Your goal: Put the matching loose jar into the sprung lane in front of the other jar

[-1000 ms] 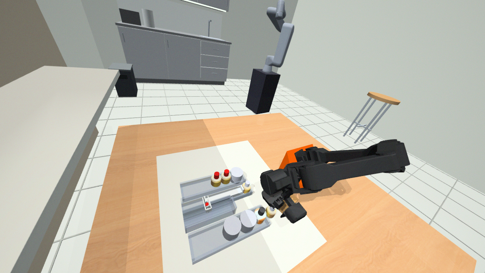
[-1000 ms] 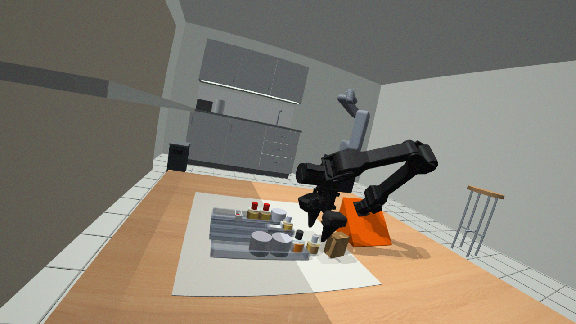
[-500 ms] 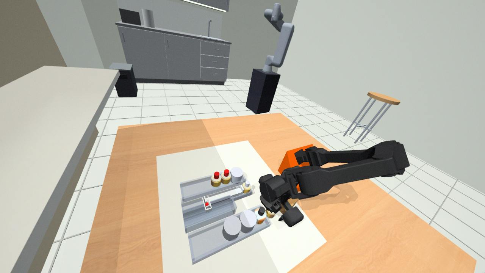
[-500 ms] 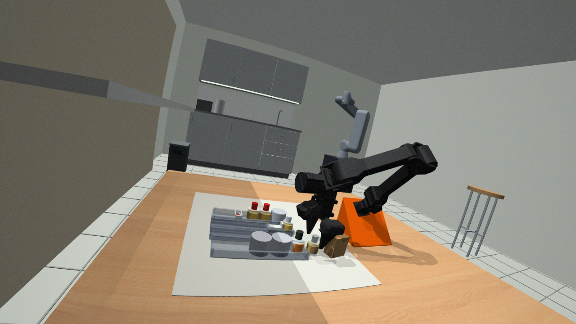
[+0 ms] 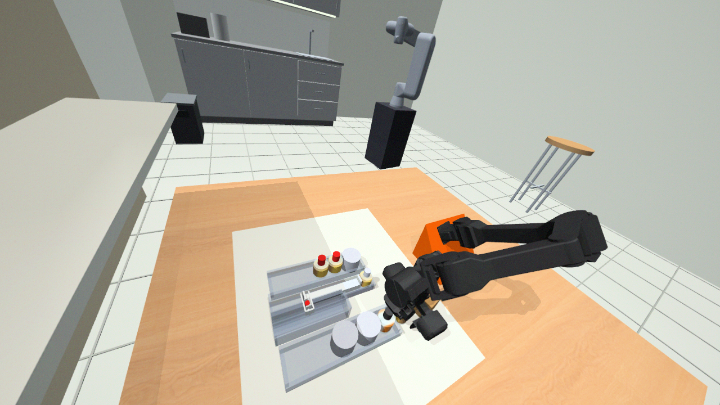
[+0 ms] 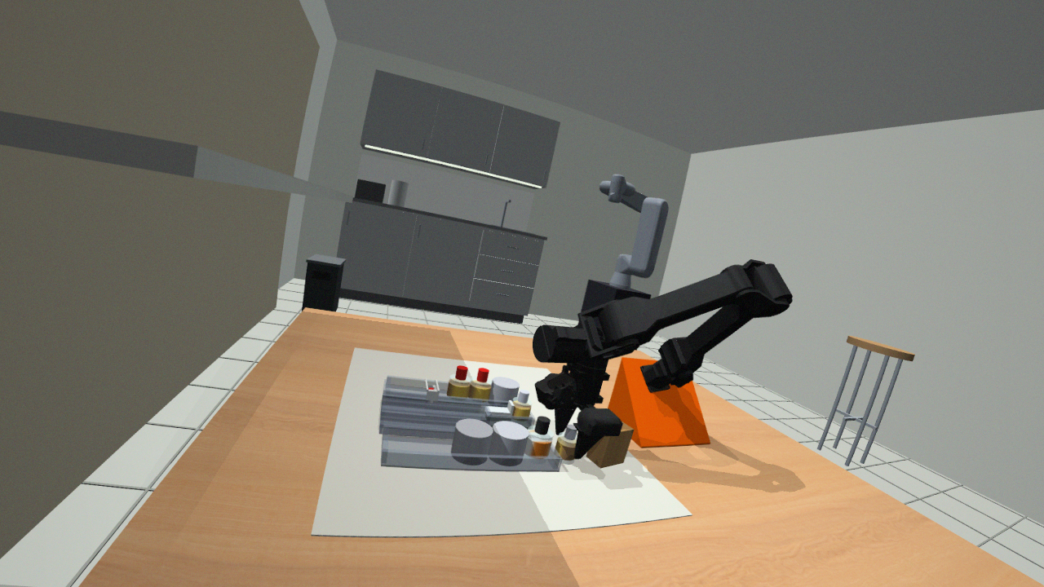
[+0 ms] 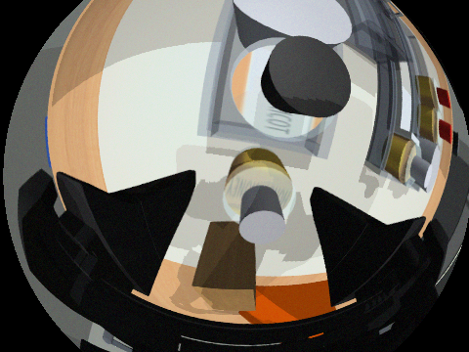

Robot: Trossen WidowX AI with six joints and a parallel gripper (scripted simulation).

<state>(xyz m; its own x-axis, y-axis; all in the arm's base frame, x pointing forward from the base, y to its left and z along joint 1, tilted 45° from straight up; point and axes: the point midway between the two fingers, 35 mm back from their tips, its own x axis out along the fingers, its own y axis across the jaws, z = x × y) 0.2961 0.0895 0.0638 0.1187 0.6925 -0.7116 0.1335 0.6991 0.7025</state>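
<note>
Now: the brown box 8 cm behind my gripper tip, 2 cm to the left of it and 1 cm above it. Also, from my gripper tip: red mark (22 cm ahead, 13 cm to the right, 4 cm above); sprung lane (18 cm ahead, 13 cm to the right, 1 cm below).
</note>
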